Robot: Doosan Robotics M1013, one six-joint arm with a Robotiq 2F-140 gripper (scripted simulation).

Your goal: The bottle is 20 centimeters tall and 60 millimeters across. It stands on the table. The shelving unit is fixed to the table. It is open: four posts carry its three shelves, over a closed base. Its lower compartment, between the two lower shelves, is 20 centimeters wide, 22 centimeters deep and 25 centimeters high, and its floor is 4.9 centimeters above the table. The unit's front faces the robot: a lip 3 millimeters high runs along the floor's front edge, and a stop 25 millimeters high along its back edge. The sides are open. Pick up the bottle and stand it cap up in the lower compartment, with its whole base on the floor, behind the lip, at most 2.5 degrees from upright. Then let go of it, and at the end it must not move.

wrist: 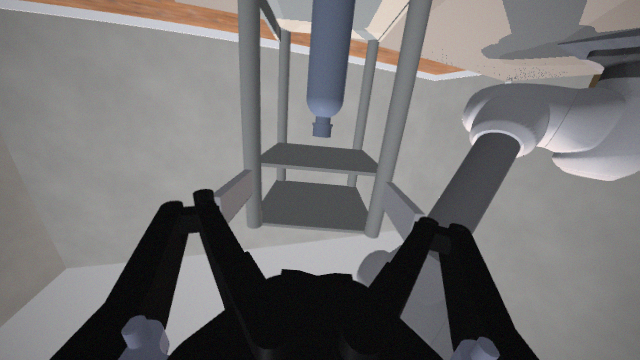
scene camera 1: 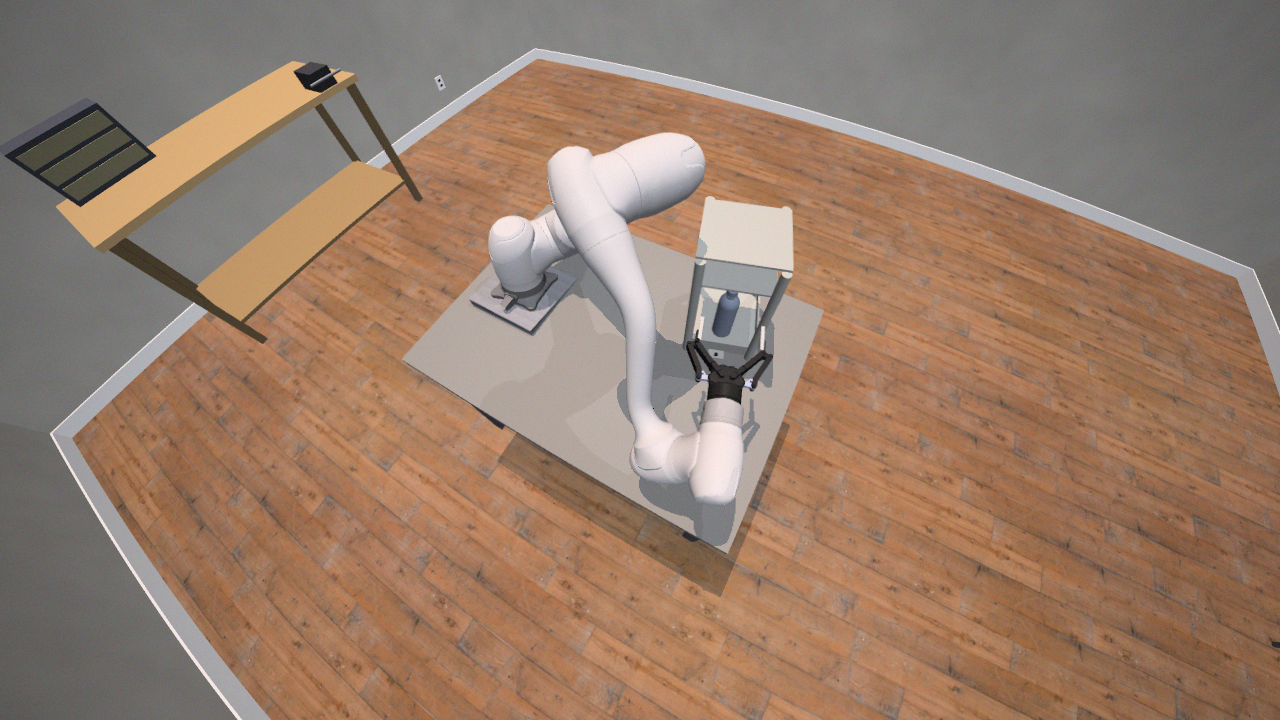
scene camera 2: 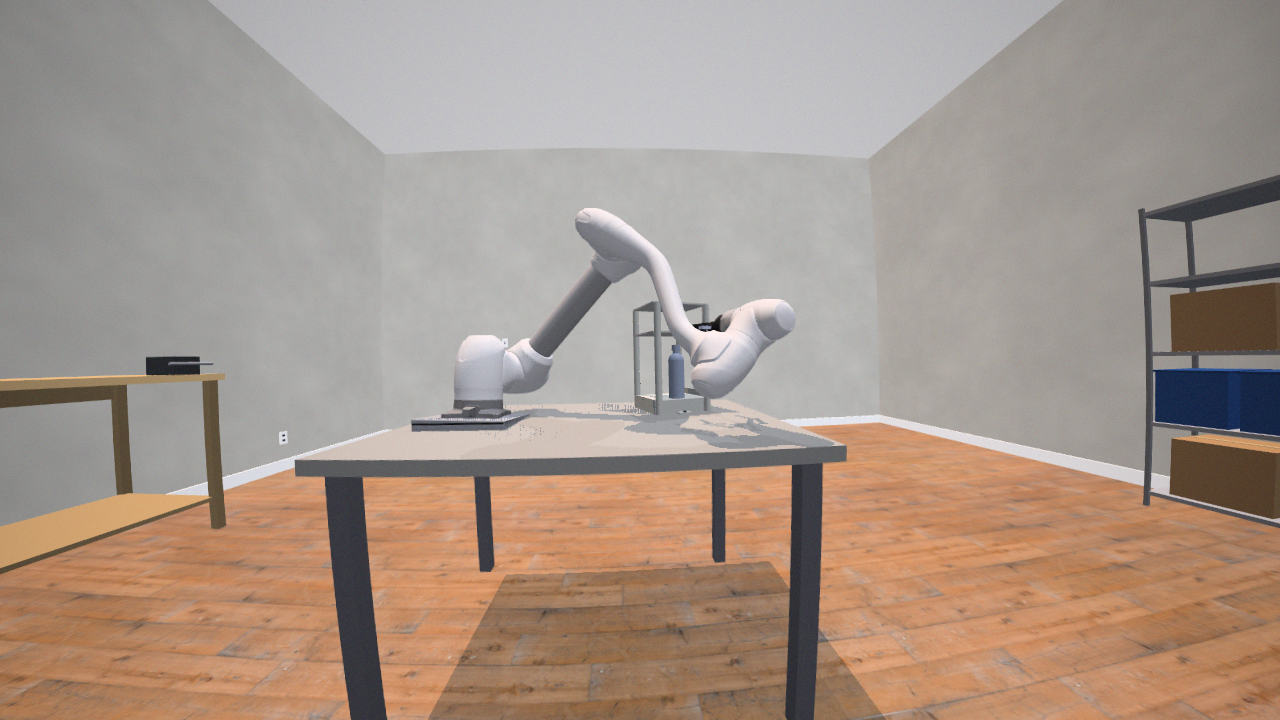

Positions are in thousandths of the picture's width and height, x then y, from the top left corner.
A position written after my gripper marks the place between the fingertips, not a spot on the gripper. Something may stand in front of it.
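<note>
Through scene camera 1 I see my gripper (scene camera 1: 571, 451), a blue-grey bottle (scene camera 1: 568, 428) and a shelving unit (scene camera 1: 572, 326). Scene camera 2 gives me the bottle (scene camera 2: 529, 502). In the wrist view I find the shelving unit (wrist: 454, 568) again, and with it my gripper (wrist: 498, 521).
</note>
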